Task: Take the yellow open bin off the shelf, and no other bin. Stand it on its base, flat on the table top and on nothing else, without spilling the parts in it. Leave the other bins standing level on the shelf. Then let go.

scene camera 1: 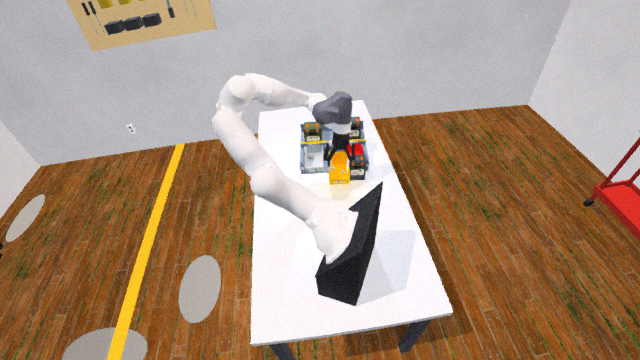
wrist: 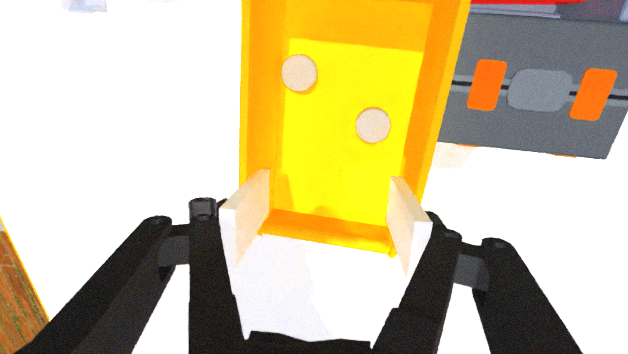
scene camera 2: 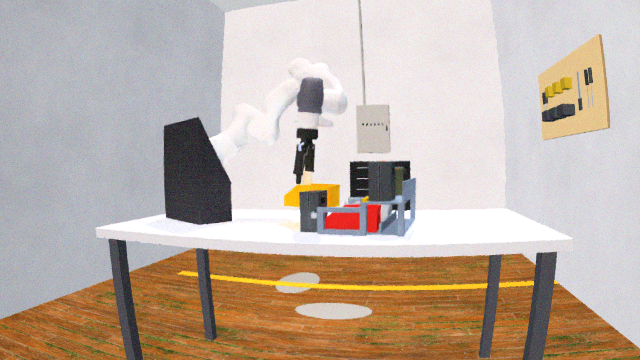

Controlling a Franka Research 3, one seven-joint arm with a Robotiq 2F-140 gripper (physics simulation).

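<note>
The yellow open bin [scene camera 1: 339,172] [scene camera 2: 312,195] [wrist: 350,175] hangs in the air above the white table top [scene camera 1: 285,310] [scene camera 2: 450,235], roughly level, at the front side of the grey-blue shelf [scene camera 2: 364,222]. Two pale round parts lie on its floor in the wrist view. My gripper [scene camera 1: 339,156] [scene camera 2: 303,180] [wrist: 328,194] holds it, with one pale pad against each side wall near the low end lip. The red bin [scene camera 1: 356,149] [scene camera 2: 345,220] and the light grey bin [scene camera 1: 314,158] sit in the shelf. Exact pad contact is hard to see.
A dark toolbox with orange latches [scene camera 1: 357,170] [scene camera 2: 311,215] [wrist: 540,117] stands close beside the yellow bin, at the shelf's front. A green case [scene camera 1: 312,131] and dark case [scene camera 1: 355,127] [scene camera 2: 380,181] stand on the shelf's rear part. The black robot base [scene camera 1: 345,275] [scene camera 2: 197,175] is opposite.
</note>
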